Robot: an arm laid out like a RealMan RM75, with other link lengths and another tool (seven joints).
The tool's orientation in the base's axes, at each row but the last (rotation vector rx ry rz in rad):
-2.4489, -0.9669, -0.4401
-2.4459, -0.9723, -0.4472
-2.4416, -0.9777, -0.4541
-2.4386, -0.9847, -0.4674
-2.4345, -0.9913, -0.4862
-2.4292, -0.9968, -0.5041
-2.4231, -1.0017, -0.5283
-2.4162, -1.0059, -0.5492
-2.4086, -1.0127, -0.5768
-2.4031, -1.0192, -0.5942
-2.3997, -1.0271, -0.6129
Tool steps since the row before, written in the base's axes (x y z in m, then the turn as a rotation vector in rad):
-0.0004, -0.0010, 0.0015, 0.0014, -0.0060, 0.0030
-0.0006, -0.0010, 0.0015, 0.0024, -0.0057, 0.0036
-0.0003, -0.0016, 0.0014, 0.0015, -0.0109, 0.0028
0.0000, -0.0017, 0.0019, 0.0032, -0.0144, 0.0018
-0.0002, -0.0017, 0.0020, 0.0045, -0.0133, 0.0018
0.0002, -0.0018, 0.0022, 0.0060, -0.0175, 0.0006
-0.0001, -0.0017, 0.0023, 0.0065, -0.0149, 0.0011
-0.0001, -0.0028, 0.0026, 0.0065, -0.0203, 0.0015
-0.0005, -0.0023, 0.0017, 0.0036, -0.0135, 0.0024
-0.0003, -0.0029, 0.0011, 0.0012, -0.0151, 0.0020
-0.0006, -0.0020, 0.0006, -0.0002, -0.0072, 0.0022
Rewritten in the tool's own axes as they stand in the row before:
-0.0002, -0.0001, -0.0018, -0.0010, 0.0039, -0.0055
-0.0003, -0.0002, -0.0019, 0.0001, 0.0043, -0.0057
-0.0005, 0.0004, -0.0021, -0.0037, 0.0072, -0.0080
-0.0001, 0.0005, -0.0025, -0.0050, 0.0109, -0.0088
-0.0001, 0.0004, -0.0026, -0.0035, 0.0111, -0.0080
0.0002, 0.0007, -0.0028, -0.0054, 0.0152, -0.0091
0.0002, 0.0004, -0.0028, -0.0034, 0.0138, -0.0080
-0.0003, 0.0010, -0.0037, -0.0062, 0.0171, -0.0113
-0.0007, 0.0006, -0.0028, -0.0038, 0.0105, -0.0088
-0.0012, 0.0013, -0.0026, -0.0064, 0.0098, -0.0098
-0.0011, 0.0006, -0.0017, -0.0028, 0.0038, -0.0059

